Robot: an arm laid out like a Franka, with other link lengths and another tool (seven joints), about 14 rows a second.
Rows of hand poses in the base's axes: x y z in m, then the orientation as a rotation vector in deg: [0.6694, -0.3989, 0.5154, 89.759, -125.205, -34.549]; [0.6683, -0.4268, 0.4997, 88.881, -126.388, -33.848]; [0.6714, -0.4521, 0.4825, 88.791, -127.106, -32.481]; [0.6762, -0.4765, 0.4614, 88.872, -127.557, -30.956]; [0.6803, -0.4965, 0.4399, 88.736, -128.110, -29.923]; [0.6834, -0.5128, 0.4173, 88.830, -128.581, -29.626]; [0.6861, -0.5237, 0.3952, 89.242, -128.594, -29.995]
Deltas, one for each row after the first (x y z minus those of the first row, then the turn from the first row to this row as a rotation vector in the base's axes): [-0.0011, -0.0279, -0.0157, -0.544, -0.507, -0.916]; [0.0020, -0.0532, -0.0329, -1.305, -1.296, -1.108]; [0.0068, -0.0776, -0.0540, -2.155, -2.044, -1.053]; [0.0109, -0.0976, -0.0755, -2.742, -2.624, -1.238]; [0.0140, -0.1139, -0.0981, -2.774, -3.075, -1.402]; [0.0167, -0.1248, -0.1202, -2.359, -3.203, -1.287]
